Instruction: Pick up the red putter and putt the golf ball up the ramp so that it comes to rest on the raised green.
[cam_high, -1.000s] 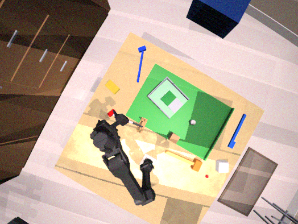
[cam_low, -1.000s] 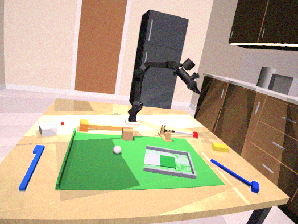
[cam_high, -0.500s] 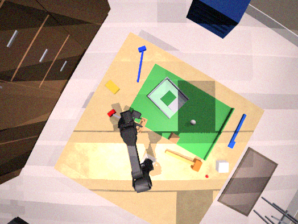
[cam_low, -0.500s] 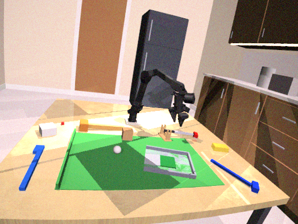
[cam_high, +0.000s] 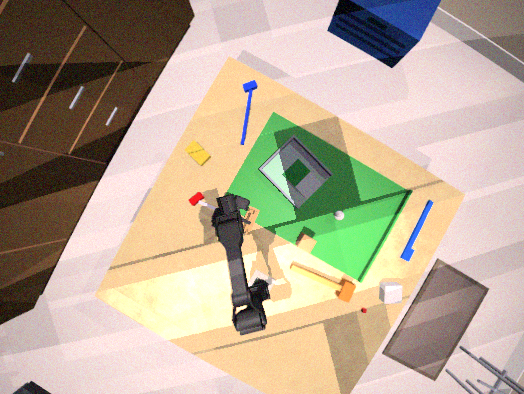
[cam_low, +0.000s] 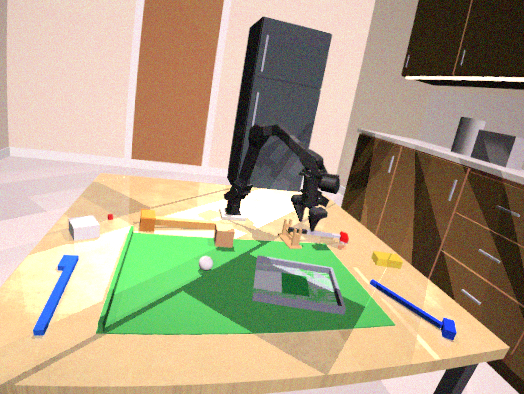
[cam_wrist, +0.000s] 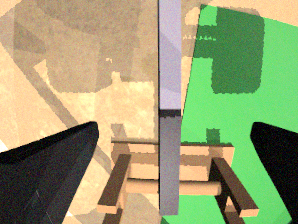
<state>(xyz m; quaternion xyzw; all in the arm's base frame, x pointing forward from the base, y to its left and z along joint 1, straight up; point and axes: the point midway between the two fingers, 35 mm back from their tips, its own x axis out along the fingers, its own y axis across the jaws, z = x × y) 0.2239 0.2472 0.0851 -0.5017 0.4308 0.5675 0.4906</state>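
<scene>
My gripper tip is 6 cm to the left of the wooden stand, 3 cm above it and 1 cm short of it. Round my gripper tip: wooden cube 32 cm to the right, 5 cm ahead, 3 cm below; then yellow block 29 cm to the left, 16 cm ahead, 5 cm below; then green mat 27 cm to the right, 26 cm ahead, 6 cm below.
</scene>
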